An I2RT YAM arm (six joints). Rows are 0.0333 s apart.
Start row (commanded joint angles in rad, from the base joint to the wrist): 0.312, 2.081, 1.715, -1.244, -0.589, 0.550
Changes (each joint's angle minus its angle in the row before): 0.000, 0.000, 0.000, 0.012, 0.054, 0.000; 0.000, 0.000, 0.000, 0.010, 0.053, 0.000; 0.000, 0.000, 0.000, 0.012, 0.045, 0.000; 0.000, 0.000, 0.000, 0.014, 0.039, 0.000; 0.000, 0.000, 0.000, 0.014, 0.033, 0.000; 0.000, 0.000, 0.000, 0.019, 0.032, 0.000; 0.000, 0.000, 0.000, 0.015, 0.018, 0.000; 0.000, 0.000, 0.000, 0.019, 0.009, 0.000
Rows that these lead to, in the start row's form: 0.312, 2.081, 1.715, -1.232, -0.535, 0.550; 0.312, 2.081, 1.715, -1.222, -0.482, 0.550; 0.312, 2.081, 1.715, -1.210, -0.437, 0.550; 0.312, 2.081, 1.715, -1.196, -0.398, 0.550; 0.312, 2.081, 1.715, -1.182, -0.365, 0.550; 0.312, 2.081, 1.715, -1.163, -0.333, 0.550; 0.312, 2.081, 1.715, -1.148, -0.315, 0.550; 0.312, 2.081, 1.715, -1.129, -0.306, 0.550
